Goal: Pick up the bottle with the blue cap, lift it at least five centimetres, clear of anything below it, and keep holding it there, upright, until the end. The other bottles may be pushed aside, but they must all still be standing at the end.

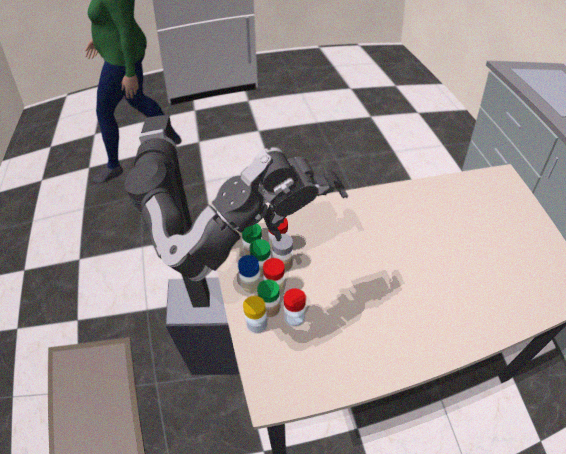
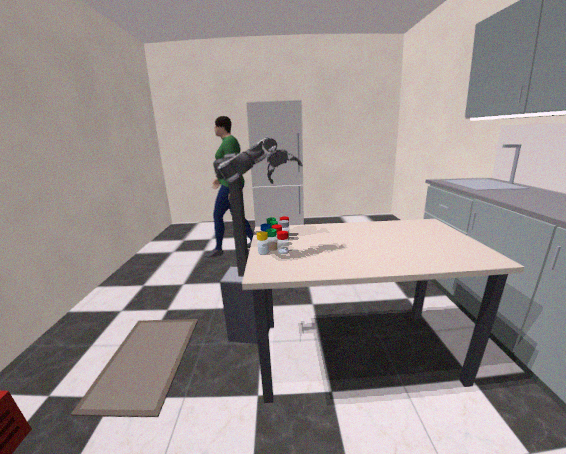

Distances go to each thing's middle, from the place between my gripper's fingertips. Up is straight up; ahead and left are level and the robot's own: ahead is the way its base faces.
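Arm pedestal point(image 1: 207, 349): some way left of my hand, well behind it, far below it. Blue-capped bottle point(image 1: 248, 265): 90 mm left of my hand, 140 mm behind it, 330 mm below it.
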